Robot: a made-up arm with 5 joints. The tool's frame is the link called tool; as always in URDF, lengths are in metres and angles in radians. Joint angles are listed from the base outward.
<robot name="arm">
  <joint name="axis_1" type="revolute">
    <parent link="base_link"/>
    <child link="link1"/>
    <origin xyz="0 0 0.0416" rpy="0 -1.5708 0"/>
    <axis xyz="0 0 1"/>
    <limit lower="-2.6" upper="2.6"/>
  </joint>
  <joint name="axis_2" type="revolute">
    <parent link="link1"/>
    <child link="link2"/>
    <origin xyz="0.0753 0.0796 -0.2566" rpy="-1.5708 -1.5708 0"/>
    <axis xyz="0 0 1"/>
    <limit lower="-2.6" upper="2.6"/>
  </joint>
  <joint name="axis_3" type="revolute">
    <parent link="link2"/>
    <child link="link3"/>
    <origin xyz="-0.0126 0.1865 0.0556" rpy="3.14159 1.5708 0"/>
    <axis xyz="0 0 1"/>
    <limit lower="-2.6" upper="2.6"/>
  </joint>
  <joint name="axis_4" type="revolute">
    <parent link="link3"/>
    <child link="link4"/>
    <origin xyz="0.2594 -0.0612 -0.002" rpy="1.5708 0 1.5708"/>
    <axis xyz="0 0 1"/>
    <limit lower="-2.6" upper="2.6"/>
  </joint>
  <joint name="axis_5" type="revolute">
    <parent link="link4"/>
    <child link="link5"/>
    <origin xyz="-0.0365 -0.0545 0.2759" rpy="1.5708 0 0"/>
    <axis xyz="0 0 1"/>
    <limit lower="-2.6" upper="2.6"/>
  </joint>
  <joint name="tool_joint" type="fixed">
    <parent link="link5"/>
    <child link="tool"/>
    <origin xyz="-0.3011 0.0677 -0.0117" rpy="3.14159 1.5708 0"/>
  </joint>
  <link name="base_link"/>
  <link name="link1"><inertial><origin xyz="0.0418 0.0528 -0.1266"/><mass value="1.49"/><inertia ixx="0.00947" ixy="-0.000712" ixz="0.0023" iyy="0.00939" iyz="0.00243" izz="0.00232"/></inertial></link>
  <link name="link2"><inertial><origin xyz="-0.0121 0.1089 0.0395"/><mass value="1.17"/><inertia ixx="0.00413" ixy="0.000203" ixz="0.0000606" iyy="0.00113" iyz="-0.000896" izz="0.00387"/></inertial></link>
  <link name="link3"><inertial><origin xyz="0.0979 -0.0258 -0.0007"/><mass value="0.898"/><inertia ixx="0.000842" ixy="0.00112" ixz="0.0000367" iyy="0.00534" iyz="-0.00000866" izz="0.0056"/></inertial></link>
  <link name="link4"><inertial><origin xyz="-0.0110 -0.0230 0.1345"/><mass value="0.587"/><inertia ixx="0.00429" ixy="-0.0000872" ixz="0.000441" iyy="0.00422" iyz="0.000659" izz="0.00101"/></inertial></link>
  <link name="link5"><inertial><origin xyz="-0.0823 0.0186 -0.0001"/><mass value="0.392"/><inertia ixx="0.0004" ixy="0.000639" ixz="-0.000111" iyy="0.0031" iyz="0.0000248" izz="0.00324"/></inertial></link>
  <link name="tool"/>
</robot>
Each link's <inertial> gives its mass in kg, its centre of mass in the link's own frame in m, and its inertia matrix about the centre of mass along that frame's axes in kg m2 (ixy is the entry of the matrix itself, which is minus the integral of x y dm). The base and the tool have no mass. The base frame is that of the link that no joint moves.
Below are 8 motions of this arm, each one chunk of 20 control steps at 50 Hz.
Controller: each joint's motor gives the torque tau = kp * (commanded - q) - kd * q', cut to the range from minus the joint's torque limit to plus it. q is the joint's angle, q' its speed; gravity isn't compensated. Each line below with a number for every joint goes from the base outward.
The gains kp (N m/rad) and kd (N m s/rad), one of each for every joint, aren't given. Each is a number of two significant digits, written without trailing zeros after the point. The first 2 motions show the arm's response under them.
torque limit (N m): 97 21 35 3.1 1.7
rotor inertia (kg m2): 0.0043 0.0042 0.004 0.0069 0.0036
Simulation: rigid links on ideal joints. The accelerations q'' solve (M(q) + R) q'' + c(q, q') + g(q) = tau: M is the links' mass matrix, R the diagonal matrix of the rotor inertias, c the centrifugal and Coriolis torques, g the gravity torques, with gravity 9.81 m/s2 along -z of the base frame. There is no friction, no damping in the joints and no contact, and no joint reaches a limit. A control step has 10 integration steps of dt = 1/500 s. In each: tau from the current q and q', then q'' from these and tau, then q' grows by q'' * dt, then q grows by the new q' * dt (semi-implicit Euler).
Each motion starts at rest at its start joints. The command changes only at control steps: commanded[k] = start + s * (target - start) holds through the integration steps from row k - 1 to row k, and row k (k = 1, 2, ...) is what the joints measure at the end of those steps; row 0 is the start. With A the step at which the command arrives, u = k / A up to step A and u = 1 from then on. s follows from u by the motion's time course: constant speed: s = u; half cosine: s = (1 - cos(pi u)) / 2; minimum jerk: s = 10 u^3 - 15 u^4 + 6 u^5; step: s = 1 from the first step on.
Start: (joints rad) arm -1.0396 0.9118 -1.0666 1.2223 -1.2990
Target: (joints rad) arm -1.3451 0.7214 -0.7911 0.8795 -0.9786
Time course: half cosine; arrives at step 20
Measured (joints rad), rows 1 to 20:
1: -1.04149 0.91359 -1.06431 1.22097 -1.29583
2: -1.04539 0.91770 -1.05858 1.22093 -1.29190
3: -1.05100 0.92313 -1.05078 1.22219 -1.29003
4: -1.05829 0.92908 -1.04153 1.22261 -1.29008
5: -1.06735 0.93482 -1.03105 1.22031 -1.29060
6: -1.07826 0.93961 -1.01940 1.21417 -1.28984
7: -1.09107 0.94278 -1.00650 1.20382 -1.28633
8: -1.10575 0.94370 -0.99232 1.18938 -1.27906
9: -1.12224 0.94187 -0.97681 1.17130 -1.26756
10: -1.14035 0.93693 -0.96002 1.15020 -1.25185
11: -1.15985 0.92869 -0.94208 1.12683 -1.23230
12: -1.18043 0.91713 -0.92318 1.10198 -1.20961
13: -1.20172 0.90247 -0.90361 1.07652 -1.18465
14: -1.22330 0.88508 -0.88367 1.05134 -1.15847
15: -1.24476 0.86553 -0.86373 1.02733 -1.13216
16: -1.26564 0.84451 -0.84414 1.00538 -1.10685
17: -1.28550 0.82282 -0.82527 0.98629 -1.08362
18: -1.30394 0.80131 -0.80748 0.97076 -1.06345
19: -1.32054 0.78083 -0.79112 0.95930 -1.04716
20: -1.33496 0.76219 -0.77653 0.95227 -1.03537
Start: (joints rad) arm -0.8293 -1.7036 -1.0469 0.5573 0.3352
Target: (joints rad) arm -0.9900 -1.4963 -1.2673 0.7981 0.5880
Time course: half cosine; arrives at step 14
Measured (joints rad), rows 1 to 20:
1: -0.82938 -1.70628 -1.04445 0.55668 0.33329
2: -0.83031 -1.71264 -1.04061 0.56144 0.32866
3: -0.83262 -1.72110 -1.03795 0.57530 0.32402
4: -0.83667 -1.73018 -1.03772 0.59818 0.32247
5: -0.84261 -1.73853 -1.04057 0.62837 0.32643
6: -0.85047 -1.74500 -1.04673 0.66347 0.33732
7: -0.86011 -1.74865 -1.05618 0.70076 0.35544
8: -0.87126 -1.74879 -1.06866 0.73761 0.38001
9: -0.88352 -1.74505 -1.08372 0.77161 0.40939
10: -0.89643 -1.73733 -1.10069 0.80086 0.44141
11: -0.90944 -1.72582 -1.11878 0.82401 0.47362
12: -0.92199 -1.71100 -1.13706 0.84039 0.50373
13: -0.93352 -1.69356 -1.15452 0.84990 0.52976
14: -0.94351 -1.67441 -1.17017 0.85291 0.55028
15: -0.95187 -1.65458 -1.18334 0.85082 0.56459
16: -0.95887 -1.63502 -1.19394 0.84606 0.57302
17: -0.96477 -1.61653 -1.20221 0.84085 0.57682
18: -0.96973 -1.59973 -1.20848 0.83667 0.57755
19: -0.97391 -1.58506 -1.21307 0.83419 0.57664
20: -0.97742 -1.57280 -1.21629 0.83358 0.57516
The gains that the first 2 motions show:
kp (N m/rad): 220 64 89 8 4.9
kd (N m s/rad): 21 4.9 8.4 0.46 0.25
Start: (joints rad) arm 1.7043 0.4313 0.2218 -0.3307 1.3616
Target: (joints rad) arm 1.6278 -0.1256 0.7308 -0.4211 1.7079
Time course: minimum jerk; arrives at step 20
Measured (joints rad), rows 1 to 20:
1: 1.70807 0.43103 0.22288 -0.33120 1.36364
2: 1.71312 0.42983 0.22281 -0.33077 1.37049
3: 1.71773 0.42692 0.22254 -0.33108 1.37930
4: 1.72153 0.42132 0.22368 -0.33355 1.38810
5: 1.72435 0.41192 0.22763 -0.33869 1.39647
6: 1.72608 0.39767 0.23548 -0.34622 1.40513
7: 1.72663 0.37778 0.24803 -0.35533 1.41536
8: 1.72596 0.35179 0.26578 -0.36492 1.42850
9: 1.72405 0.31971 0.28888 -0.37379 1.44566
10: 1.72095 0.28207 0.31714 -0.38091 1.46746
11: 1.71670 0.23992 0.35006 -0.38562 1.49402
12: 1.71143 0.19480 0.38687 -0.38777 1.52492
13: 1.70529 0.14853 0.42656 -0.38770 1.55926
14: 1.69852 0.10304 0.46791 -0.38610 1.59577
15: 1.69143 0.06015 0.50959 -0.38379 1.63287
16: 1.68436 0.02132 0.55019 -0.38143 1.66887
17: 1.67765 -0.01237 0.58832 -0.37942 1.70208
18: 1.67160 -0.04033 0.62278 -0.37792 1.73096
19: 1.66641 -0.06245 0.65265 -0.37696 1.75427
20: 1.66218 -0.07921 0.67749 -0.37659 1.77125

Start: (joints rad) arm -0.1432 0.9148 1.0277 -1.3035 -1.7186
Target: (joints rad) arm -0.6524 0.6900 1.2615 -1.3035 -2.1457
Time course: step
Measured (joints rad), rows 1 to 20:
1: -0.22087 0.91052 1.02911 -1.27876 -1.79735
2: -0.30051 0.86630 1.05345 -1.27428 -1.90807
3: -0.36914 0.81997 1.08966 -1.28930 -1.98280
4: -0.42608 0.78099 1.12813 -1.30872 -2.01930
5: -0.47241 0.75054 1.16320 -1.32481 -2.03038
6: -0.50969 0.72772 1.19240 -1.33539 -2.02916
7: -0.53947 0.71126 1.21516 -1.34086 -2.02504
8: -0.56313 0.69989 1.23194 -1.34253 -2.02325
9: -0.58185 0.69253 1.24362 -1.34175 -2.02567
10: -0.59662 0.68820 1.25123 -1.33963 -2.03206
11: -0.60825 0.68607 1.25573 -1.33697 -2.04115
12: -0.61739 0.68544 1.25798 -1.33432 -2.05136
13: -0.62459 0.68573 1.25869 -1.33199 -2.06131
14: -0.63026 0.68652 1.25842 -1.33015 -2.07000
15: -0.63474 0.68748 1.25756 -1.32885 -2.07688
16: -0.63830 0.68843 1.25642 -1.32804 -2.08178
17: -0.64114 0.68926 1.25518 -1.32765 -2.08484
18: -0.64341 0.68991 1.25398 -1.32757 -2.08636
19: -0.64523 0.69040 1.25288 -1.32770 -2.08674
20: -0.64671 0.69073 1.25192 -1.32795 -2.08638

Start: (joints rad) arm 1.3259 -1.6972 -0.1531 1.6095 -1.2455
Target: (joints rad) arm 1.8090 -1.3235 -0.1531 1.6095 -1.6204
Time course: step
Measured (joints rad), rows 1 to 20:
1: 1.39815 -1.69204 -0.15464 1.54245 -1.14900
2: 1.47325 -1.64819 -0.15594 1.50798 -1.06797
3: 1.53688 -1.58620 -0.15876 1.50957 -1.05228
4: 1.59028 -1.52244 -0.16329 1.52764 -1.11957
5: 1.63565 -1.46463 -0.16844 1.55077 -1.25217
6: 1.67455 -1.41470 -0.17317 1.57653 -1.40435
7: 1.70763 -1.37304 -0.17695 1.60310 -1.54507
8: 1.73532 -1.33960 -0.17962 1.62752 -1.65804
9: 1.75801 -1.31416 -0.18136 1.64691 -1.73760
10: 1.77616 -1.29612 -0.18235 1.65973 -1.78482
11: 1.79033 -1.28458 -0.18277 1.66589 -1.80455
12: 1.80110 -1.27839 -0.18273 1.66636 -1.80339
13: 1.80909 -1.27628 -0.18231 1.66262 -1.78818
14: 1.81486 -1.27708 -0.18161 1.65624 -1.76512
15: 1.81893 -1.27971 -0.18072 1.64860 -1.73918
16: 1.82175 -1.28333 -0.17973 1.64079 -1.71398
17: 1.82368 -1.28726 -0.17870 1.63358 -1.69184
18: 1.82500 -1.29103 -0.17770 1.62745 -1.67395
19: 1.82592 -1.29434 -0.17677 1.62261 -1.66067
20: 1.82660 -1.29703 -0.17594 1.61907 -1.65173

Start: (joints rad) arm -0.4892 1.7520 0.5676 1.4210 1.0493
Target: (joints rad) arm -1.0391 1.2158 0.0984 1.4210 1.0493
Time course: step
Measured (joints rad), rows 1 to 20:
1: -0.56866 1.71249 0.54205 1.43479 1.04856
2: -0.65953 1.60681 0.47223 1.46471 1.05080
3: -0.73955 1.51326 0.39497 1.48945 1.04743
4: -0.80452 1.44331 0.32617 1.49702 1.04173
5: -0.85587 1.39290 0.27029 1.48896 1.03599
6: -0.89626 1.35655 0.22692 1.47220 1.03089
7: -0.92815 1.33006 0.19406 1.45353 1.02663
8: -0.95347 1.31051 0.16954 1.43748 1.02338
9: -0.97370 1.29596 0.15150 1.42621 1.02130
10: -0.98995 1.28504 0.13839 1.42004 1.02043
11: -1.00305 1.27679 0.12903 1.41825 1.02067
12: -1.01363 1.27053 0.12245 1.41966 1.02178
13: -1.02220 1.26575 0.11791 1.42302 1.02346
14: -1.02913 1.26209 0.11484 1.42726 1.02540
15: -1.03474 1.25928 0.11278 1.43158 1.02733
16: -1.03926 1.25711 0.11141 1.43543 1.02907
17: -1.04291 1.25543 0.11048 1.43856 1.03048
18: -1.04585 1.25414 0.10985 1.44085 1.03153
19: -1.04820 1.25313 0.10938 1.44237 1.03220
20: -1.05009 1.25235 0.10902 1.44321 1.03256

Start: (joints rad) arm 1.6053 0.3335 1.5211 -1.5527 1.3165
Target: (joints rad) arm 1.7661 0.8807 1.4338 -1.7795 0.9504
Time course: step
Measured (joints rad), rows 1 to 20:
1: 1.63081 0.38391 1.51850 -1.61985 1.27617
2: 1.65857 0.48300 1.51112 -1.71066 1.18674
3: 1.68180 0.58036 1.50572 -1.77080 1.08729
4: 1.70059 0.66176 1.50261 -1.80389 1.00088
5: 1.71561 0.72546 1.50065 -1.82040 0.93767
6: 1.72755 0.77337 1.49903 -1.82771 0.89950
7: 1.73701 0.80828 1.49740 -1.83018 0.88328
8: 1.74449 0.83294 1.49569 -1.83034 0.88349
9: 1.75039 0.84984 1.49394 -1.82962 0.89405
10: 1.75504 0.86108 1.49223 -1.82883 0.90952
11: 1.75869 0.86835 1.49065 -1.82833 0.92574
12: 1.76157 0.87293 1.48926 -1.82824 0.94000
13: 1.76384 0.87575 1.48810 -1.82856 0.95093
14: 1.76564 0.87745 1.48716 -1.82922 0.95820
15: 1.76705 0.87844 1.48645 -1.83013 0.96218
16: 1.76817 0.87900 1.48594 -1.83119 0.96358
17: 1.76906 0.87930 1.48559 -1.83233 0.96324
18: 1.76976 0.87945 1.48537 -1.83346 0.96192
19: 1.77031 0.87951 1.48525 -1.83453 0.96023
20: 1.77075 0.87953 1.48520 -1.83548 0.95857

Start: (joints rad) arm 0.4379 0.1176 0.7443 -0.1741 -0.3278
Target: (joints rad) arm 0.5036 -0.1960 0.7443 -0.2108 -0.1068
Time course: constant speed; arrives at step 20
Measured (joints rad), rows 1 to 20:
1: 0.44082 0.11579 0.74906 -0.17466 -0.32788
2: 0.44393 0.11107 0.75714 -0.17340 -0.32824
3: 0.44658 0.10347 0.76590 -0.17001 -0.33002
4: 0.44902 0.09365 0.77429 -0.16540 -0.33252
5: 0.45144 0.08221 0.78183 -0.16057 -0.33433
6: 0.45392 0.06957 0.78830 -0.15633 -0.33424
7: 0.45653 0.05605 0.79365 -0.15317 -0.33152
8: 0.45928 0.04186 0.79791 -0.15131 -0.32593
9: 0.46218 0.02719 0.80118 -0.15074 -0.31767
10: 0.46522 0.01215 0.80357 -0.15130 -0.30716
11: 0.46838 -0.00315 0.80523 -0.15273 -0.29494
12: 0.47164 -0.01865 0.80629 -0.15478 -0.28159
13: 0.47499 -0.03430 0.80688 -0.15717 -0.26759
14: 0.47838 -0.05005 0.80714 -0.15970 -0.25336
15: 0.48182 -0.06587 0.80716 -0.16219 -0.23919
16: 0.48527 -0.08175 0.80704 -0.16452 -0.22527
17: 0.48872 -0.09768 0.80683 -0.16663 -0.21172
18: 0.49217 -0.11364 0.80659 -0.16849 -0.19857
19: 0.49562 -0.12962 0.80634 -0.17010 -0.18579
20: 0.49904 -0.14561 0.80611 -0.17149 -0.17334

